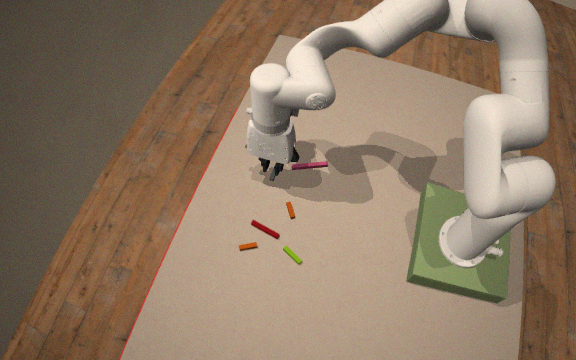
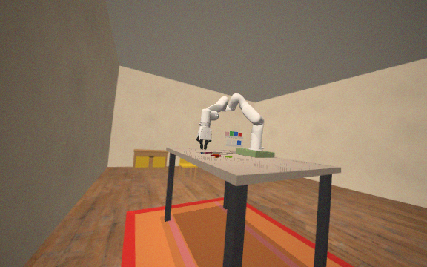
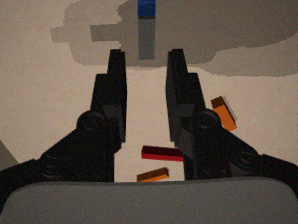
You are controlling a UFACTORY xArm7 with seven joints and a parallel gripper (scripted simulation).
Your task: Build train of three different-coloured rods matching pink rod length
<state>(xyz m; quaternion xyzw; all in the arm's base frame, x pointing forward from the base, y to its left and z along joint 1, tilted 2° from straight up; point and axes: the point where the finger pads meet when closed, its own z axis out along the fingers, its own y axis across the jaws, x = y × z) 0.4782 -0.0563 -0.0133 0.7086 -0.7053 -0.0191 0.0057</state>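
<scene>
Now: the grey rod 5 cm below my hand. The rest, counted from my hand: blue rod 5 cm below, 3 cm to the right; then pink rod 8 cm behind, 6 cm to the right, 5 cm below; then red rod 14 cm to the left, 5 cm below, 3 cm behind.
</scene>
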